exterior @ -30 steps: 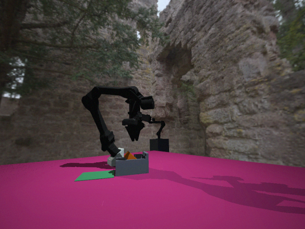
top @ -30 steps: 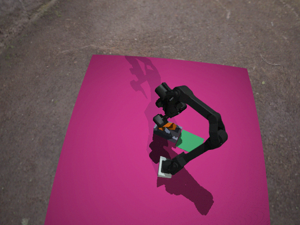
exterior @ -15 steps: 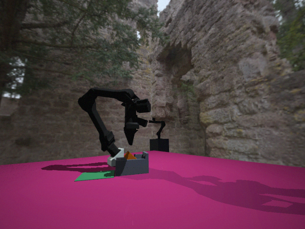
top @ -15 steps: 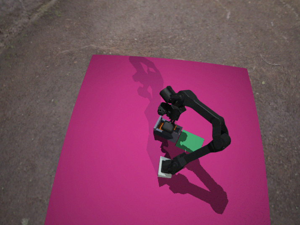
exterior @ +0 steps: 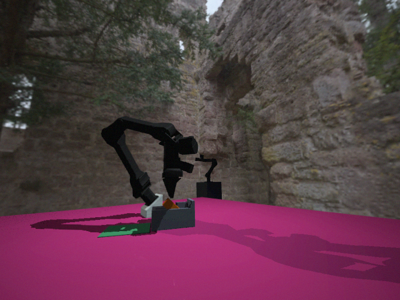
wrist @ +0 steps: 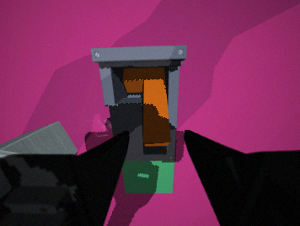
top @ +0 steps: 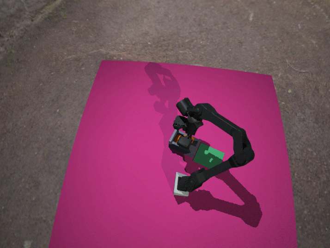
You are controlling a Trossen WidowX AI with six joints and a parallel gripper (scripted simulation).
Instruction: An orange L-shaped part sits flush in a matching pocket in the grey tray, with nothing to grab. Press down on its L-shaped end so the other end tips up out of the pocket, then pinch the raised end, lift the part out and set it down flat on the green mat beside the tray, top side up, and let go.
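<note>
My gripper tip is 6 cm above the orange L-shaped part and 3 cm to the right of it. Round my gripper tip: green mat (13 cm to the right, 12 cm below, 6 cm behind).
</note>
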